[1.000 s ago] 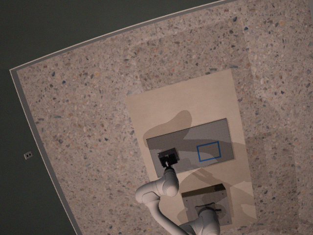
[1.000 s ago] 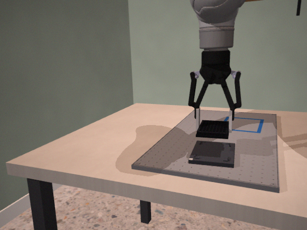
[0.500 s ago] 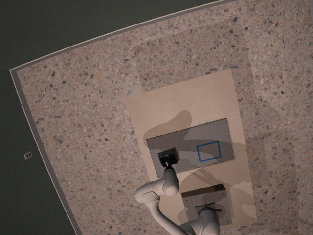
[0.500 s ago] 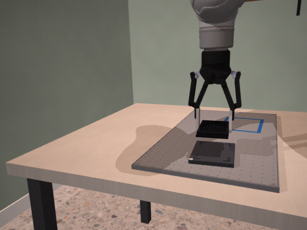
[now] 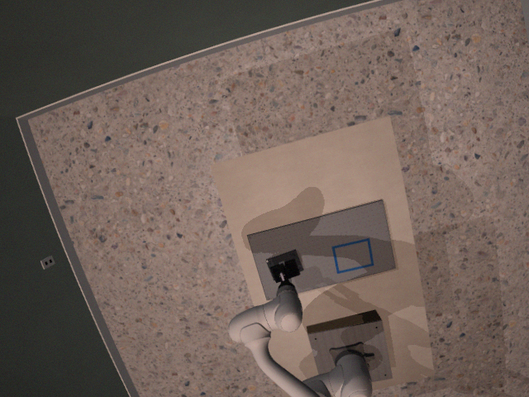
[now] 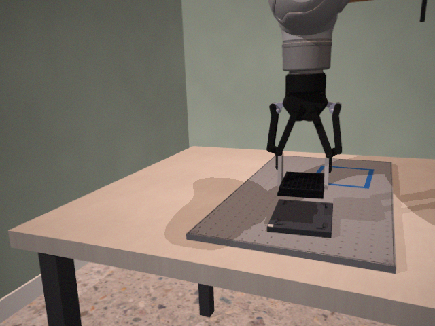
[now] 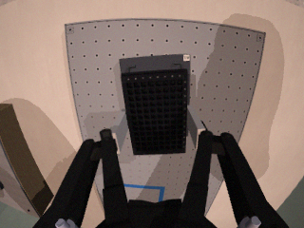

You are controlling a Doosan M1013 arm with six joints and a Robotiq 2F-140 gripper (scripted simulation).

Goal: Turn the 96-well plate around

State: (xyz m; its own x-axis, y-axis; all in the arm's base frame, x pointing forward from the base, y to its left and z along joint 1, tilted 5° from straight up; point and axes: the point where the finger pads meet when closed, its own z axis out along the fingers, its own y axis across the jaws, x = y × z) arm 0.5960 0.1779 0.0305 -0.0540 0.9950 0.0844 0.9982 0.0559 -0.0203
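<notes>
The plate nest N1 lies 90 mm below my hand. The rest, counted from my hand: small white A1 mark (50 mm ahead, 80 mm to the left, 90 mm below); black 96-well plate (20 mm below).
</notes>
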